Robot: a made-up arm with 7 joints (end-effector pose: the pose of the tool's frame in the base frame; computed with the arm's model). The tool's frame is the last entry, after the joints.
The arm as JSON. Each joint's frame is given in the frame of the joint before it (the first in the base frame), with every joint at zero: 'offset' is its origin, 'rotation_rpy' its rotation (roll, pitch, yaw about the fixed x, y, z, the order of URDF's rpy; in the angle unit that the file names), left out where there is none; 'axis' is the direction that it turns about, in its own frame. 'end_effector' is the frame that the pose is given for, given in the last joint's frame.
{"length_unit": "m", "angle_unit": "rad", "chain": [
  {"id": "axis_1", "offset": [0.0, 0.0, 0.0], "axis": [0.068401, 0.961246, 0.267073]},
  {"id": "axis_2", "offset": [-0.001, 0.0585, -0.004], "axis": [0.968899, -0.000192, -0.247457]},
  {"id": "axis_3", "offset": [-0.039, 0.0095, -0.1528], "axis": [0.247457, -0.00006, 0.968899]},
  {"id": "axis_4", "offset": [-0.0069, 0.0, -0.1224], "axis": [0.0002, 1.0, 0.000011]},
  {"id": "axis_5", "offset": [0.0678, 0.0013, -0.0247], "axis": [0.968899, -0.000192, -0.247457]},
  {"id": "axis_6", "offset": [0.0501, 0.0, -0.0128], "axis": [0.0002, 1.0, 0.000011]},
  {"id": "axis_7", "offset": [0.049, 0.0, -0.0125], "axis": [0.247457, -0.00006, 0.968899]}
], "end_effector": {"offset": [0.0, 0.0, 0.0], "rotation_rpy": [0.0, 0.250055, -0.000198]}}
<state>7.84 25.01 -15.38 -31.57 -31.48 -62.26 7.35</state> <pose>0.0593 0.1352 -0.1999 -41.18 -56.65 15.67</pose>
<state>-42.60 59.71 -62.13 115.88 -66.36 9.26 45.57</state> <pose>0.1359 0.4455 -0.1556 62.35 -26.85 114.56</pose>
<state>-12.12 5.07 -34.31 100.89 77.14 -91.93 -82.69</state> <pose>-0.0385 0.0600 -0.4028 -5.81 -14.11 163.61</pose>
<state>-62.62 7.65 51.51 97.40 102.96 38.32 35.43</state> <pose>0.3315 0.0852 -0.3087 102.38 18.29 42.03</pose>
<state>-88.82 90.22 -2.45 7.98 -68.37 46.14 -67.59</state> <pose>0.2015 0.2935 0.2216 26.85 0.99 -65.83</pose>
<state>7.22 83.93 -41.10 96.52 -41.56 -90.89 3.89</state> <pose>0.0208 0.4621 -0.0493 90.44 17.11 6.40</pose>
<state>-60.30 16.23 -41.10 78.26 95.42 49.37 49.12</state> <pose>0.3761 0.1056 -0.2444 170.07 -23.61 -28.05</pose>
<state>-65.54 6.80 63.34 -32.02 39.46 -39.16 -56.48</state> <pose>0.2335 0.1591 -0.0254 90.76 -49.27 -17.17</pose>
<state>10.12 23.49 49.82 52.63 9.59 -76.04 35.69</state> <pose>-0.0460 0.3072 -0.2993 26.66 -35.44 58.47</pose>
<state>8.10 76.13 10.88 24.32 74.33 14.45 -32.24</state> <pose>0.1292 0.4263 -0.0922 162.79 13.03 65.65</pose>
